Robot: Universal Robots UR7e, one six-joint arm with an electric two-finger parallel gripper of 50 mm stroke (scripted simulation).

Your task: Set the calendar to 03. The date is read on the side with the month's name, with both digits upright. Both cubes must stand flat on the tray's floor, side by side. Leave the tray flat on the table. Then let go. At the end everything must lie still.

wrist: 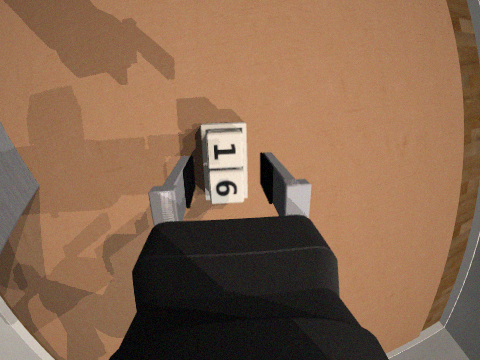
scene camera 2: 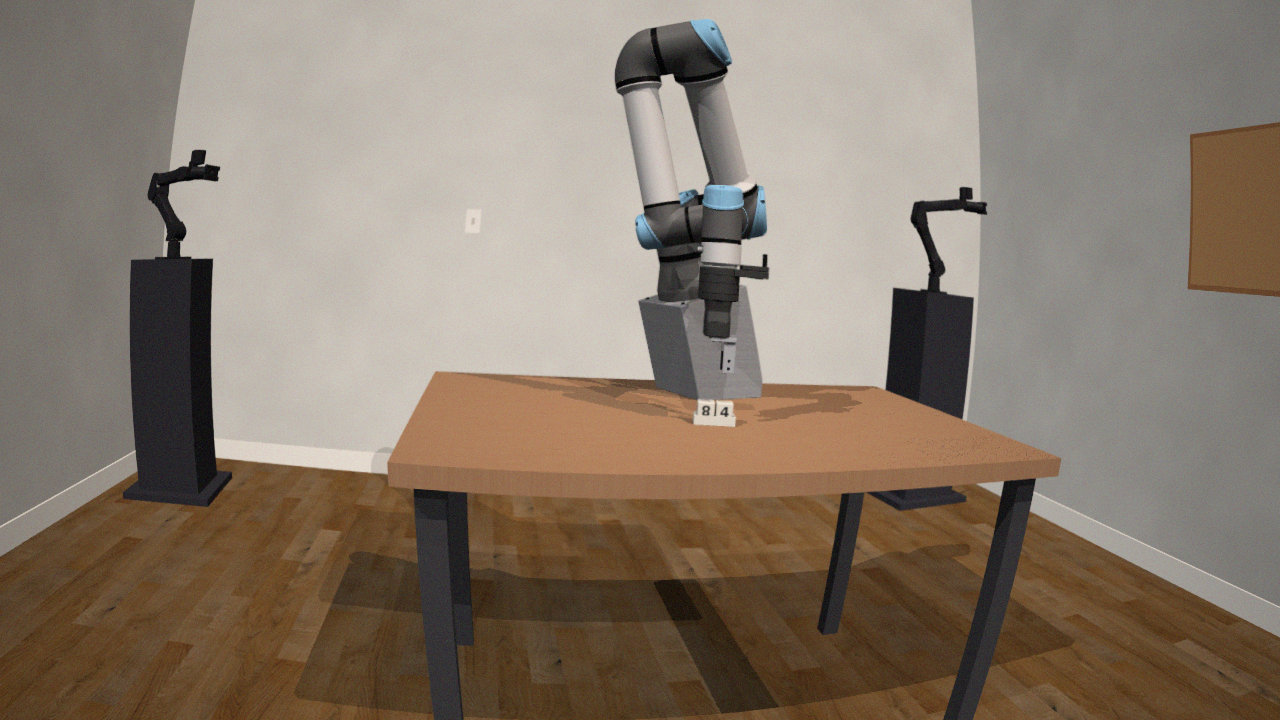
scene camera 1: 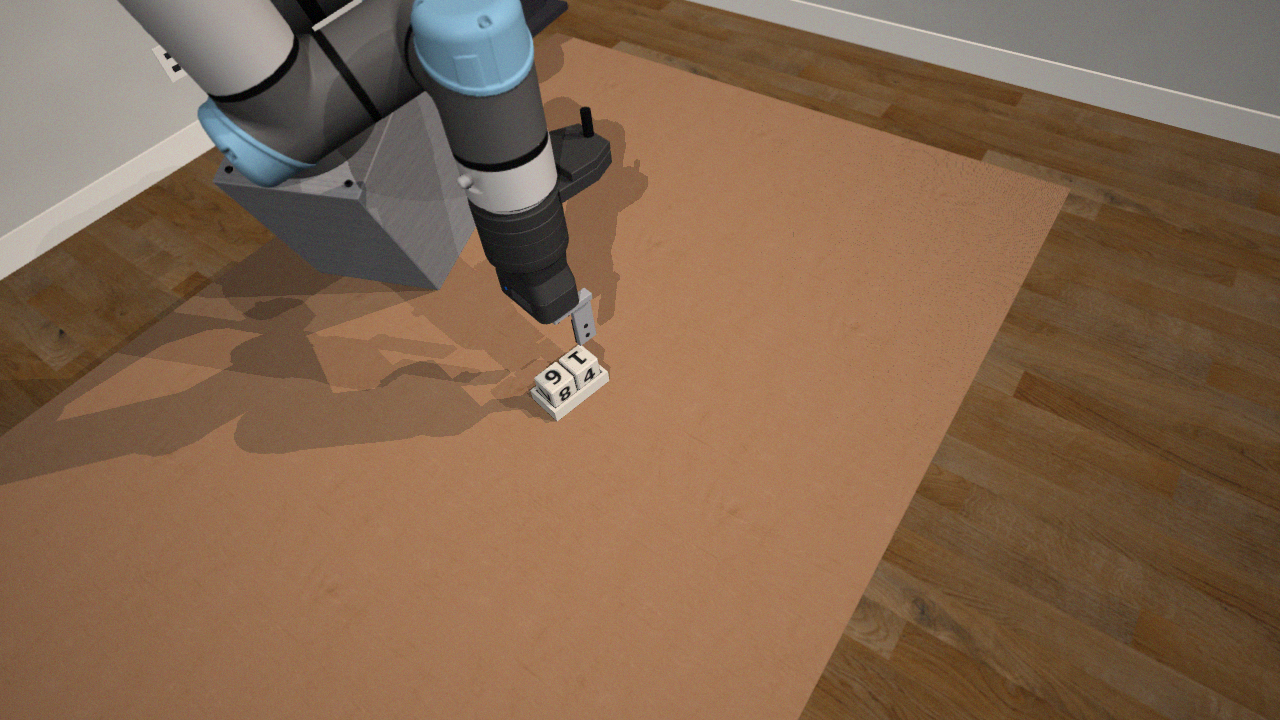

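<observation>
In this scene the gripper (scene camera 1: 570, 325) (wrist: 227, 169) (scene camera 2: 726, 371) is in view. A cube (scene camera 1: 579, 362) is in view too, as are another cube (scene camera 1: 555, 384) and a white tray (scene camera 1: 582, 394).
</observation>
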